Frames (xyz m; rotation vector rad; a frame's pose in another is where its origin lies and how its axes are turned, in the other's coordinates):
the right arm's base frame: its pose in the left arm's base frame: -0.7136 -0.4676 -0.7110 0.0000 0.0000 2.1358
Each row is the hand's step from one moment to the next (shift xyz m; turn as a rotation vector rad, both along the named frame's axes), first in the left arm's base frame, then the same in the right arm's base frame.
Working: the left arm's base frame: its pose in the right arm's base frame: 0.0129 -0.8531 0.7110 0.0000 0.0000 -2.1358

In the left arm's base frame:
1: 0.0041 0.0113 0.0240 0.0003 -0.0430 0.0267
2: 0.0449 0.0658 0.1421 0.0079 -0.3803 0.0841
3: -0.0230 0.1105 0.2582 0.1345 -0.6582 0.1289
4: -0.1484 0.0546 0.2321 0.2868 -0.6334 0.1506
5: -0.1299 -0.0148 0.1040 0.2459 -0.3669 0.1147
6: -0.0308 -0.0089 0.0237 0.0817 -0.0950 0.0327
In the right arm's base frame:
1: 0.0073 -0.0095 0.0240 -0.0365 0.0228 0.0267
2: 0.0315 -0.0732 0.1421 -0.3254 0.1969 0.0841
3: 0.1056 -0.0397 0.2582 -0.6279 0.2388 0.1289
4: 0.1256 0.0961 0.2321 -0.6885 0.0969 0.1506
5: 0.0571 0.1176 0.1040 -0.4415 -0.0112 0.1147
6: 0.0090 0.0308 0.0237 -0.1240 -0.0181 0.0327

